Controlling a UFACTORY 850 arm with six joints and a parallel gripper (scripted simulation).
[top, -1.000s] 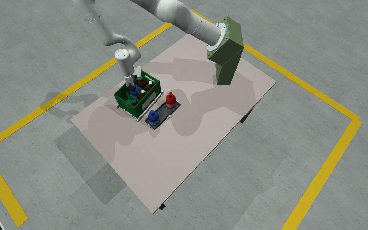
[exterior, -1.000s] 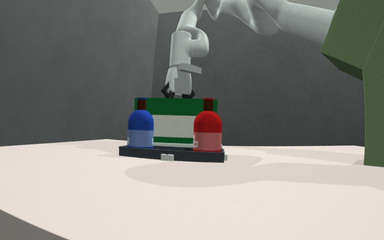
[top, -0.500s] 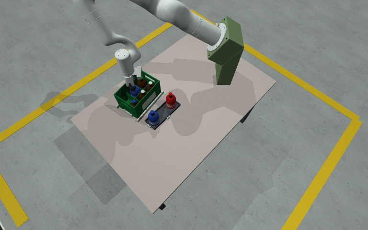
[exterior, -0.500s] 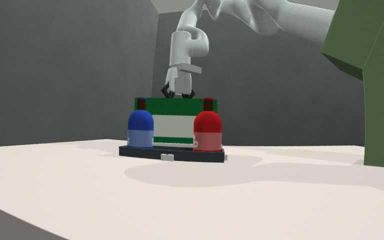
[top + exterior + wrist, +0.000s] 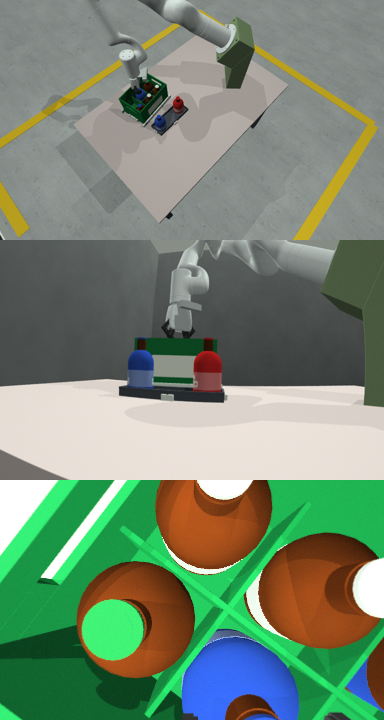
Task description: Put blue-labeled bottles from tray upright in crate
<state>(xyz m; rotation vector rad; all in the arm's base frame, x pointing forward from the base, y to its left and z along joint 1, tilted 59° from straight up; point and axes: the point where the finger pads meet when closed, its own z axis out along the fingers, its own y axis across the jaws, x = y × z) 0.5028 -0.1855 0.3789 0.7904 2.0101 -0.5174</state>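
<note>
Right now my hand is 9 cm above the green crate, 4 cm to the right of it and 1 cm short of it. Round my hand: dark tray (25 cm to the left, 16 cm below, 3 cm ahead); then red-labeled bottle (27 cm to the left, 9 cm below, 6 cm behind); then brown-necked bottle (10 cm ahead, 8 cm to the left, 8 cm below).
</note>
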